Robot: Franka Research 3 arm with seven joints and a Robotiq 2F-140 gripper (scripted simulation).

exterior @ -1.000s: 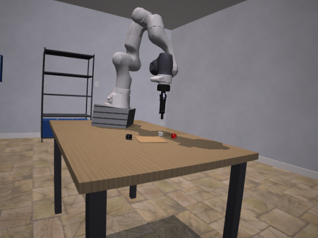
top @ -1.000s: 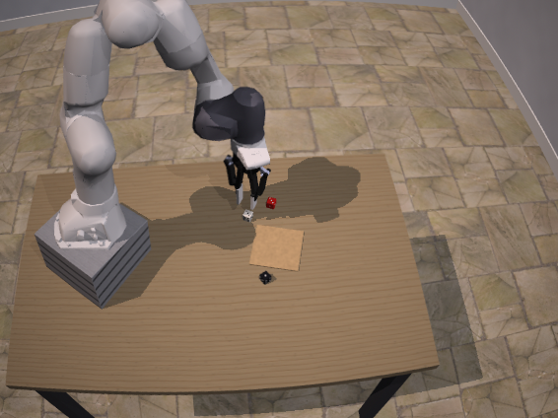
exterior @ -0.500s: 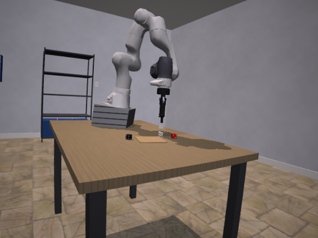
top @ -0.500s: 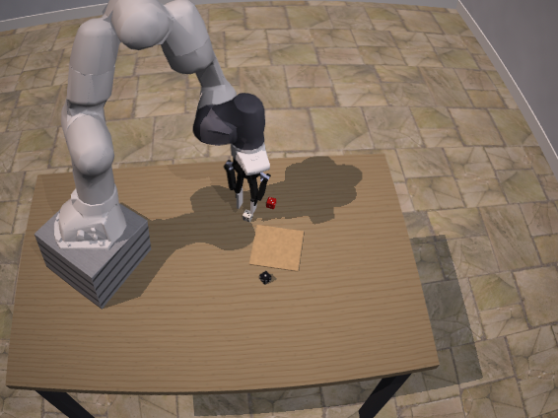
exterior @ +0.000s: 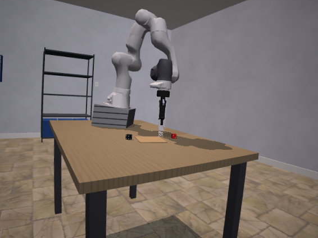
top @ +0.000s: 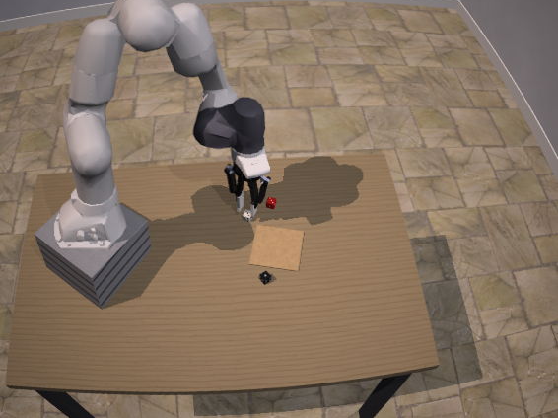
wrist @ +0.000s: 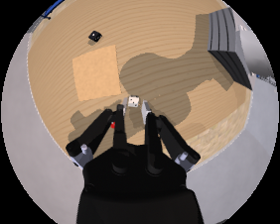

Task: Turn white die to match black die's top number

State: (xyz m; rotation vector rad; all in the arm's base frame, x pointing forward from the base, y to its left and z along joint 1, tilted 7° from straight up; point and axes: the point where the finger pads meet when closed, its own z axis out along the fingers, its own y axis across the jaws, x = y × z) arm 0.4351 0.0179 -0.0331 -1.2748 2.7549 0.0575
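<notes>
Now: hand 60 mm above the white die. Round my hand: red die 80 mm ahead, 30 mm to the left, 60 mm below; black die 10 mm behind, 220 mm to the right, 60 mm below; tan mat 50 mm ahead, 130 mm to the right, 70 mm below.
</notes>
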